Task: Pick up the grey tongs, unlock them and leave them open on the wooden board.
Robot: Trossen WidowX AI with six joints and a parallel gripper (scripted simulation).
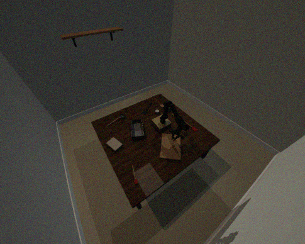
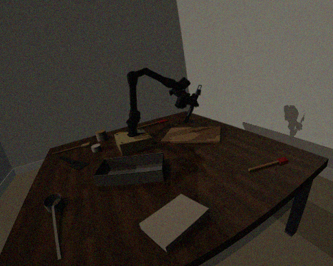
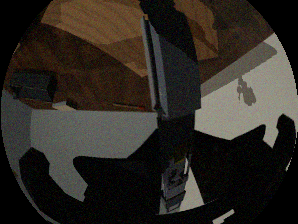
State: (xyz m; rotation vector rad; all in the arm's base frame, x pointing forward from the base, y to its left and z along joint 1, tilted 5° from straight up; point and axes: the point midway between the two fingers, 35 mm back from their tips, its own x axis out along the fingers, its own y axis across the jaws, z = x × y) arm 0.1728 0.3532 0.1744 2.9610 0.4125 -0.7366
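Right now the wooden board is 4 cm behind my gripper tip, 3 cm to the right of it and 18 cm below it. The rest, counted from my gripper tip: red-handled tool (52 cm ahead, 18 cm below); pale flat box (50 cm ahead, 50 cm to the right, 18 cm below); roasting tin (14 cm ahead, 51 cm to the right, 16 cm below).
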